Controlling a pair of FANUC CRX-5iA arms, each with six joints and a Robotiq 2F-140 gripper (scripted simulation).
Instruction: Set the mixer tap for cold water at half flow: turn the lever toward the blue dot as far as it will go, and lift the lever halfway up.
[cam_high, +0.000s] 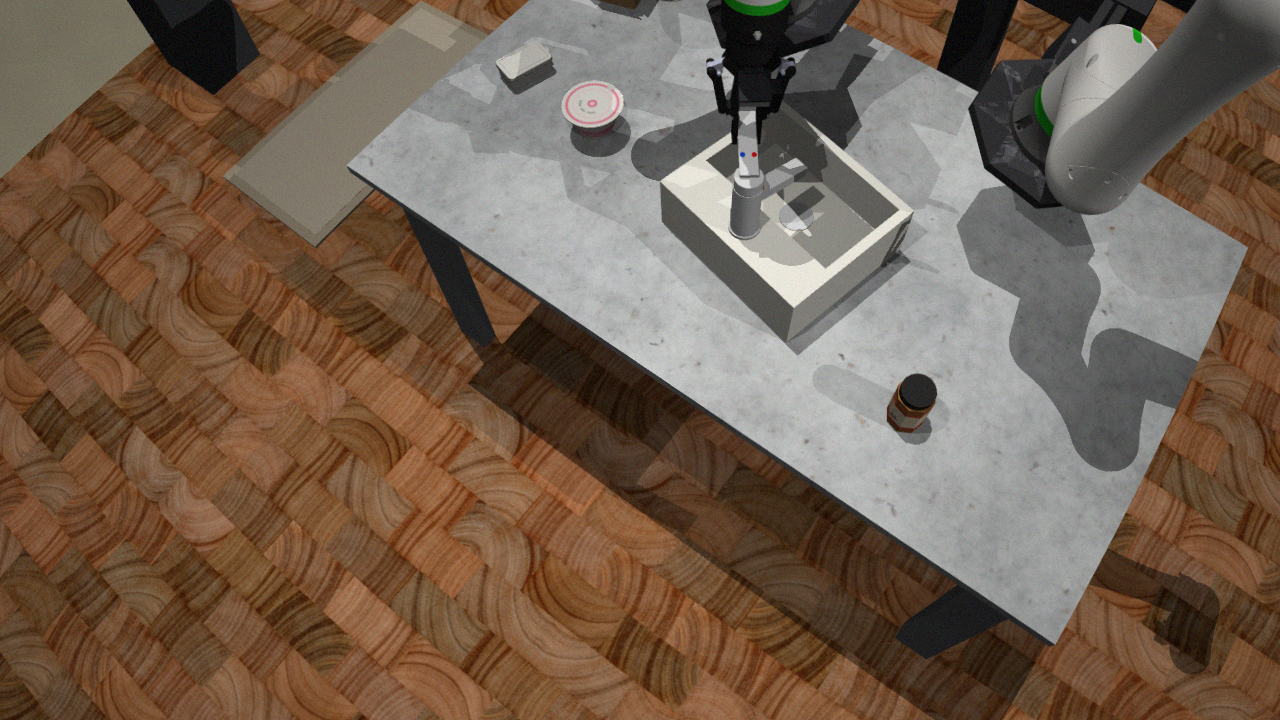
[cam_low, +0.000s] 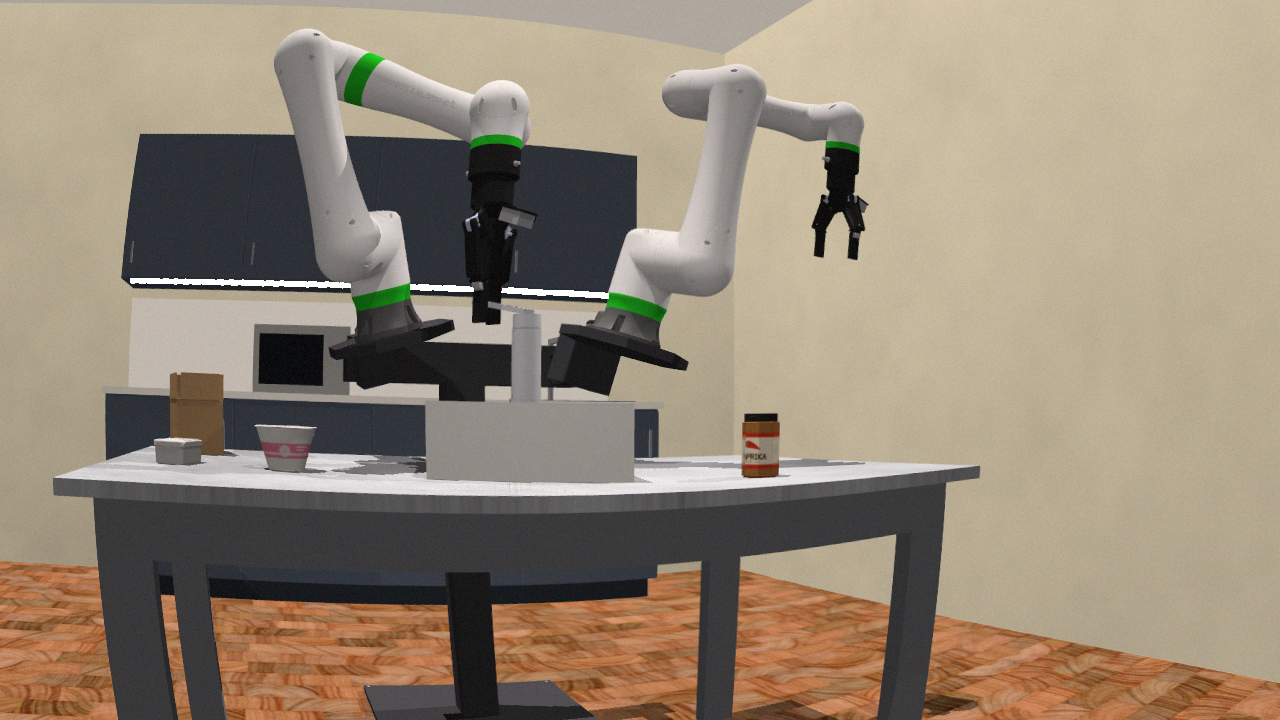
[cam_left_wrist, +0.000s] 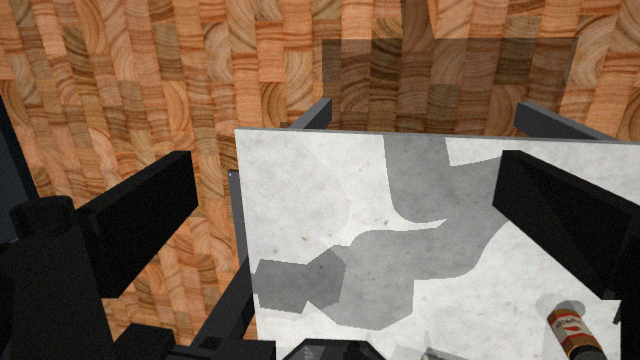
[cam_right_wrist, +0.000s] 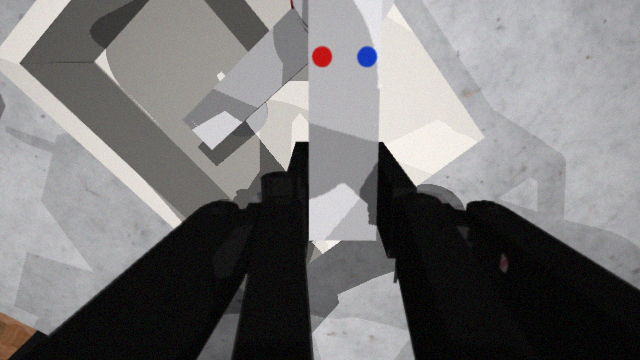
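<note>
Right now the flat lever is 4 cm ahead of my right hand, 3 cm to the left of it and 1 cm below it. From my right hand the other things lie so: pink-and-white bowl (36 cm to the right, 24 cm below, 4 cm behind); then paprika jar (43 cm to the left, 23 cm below, 16 cm ahead); then white basin (25 cm below, 8 cm to the left, 5 cm behind).
</note>
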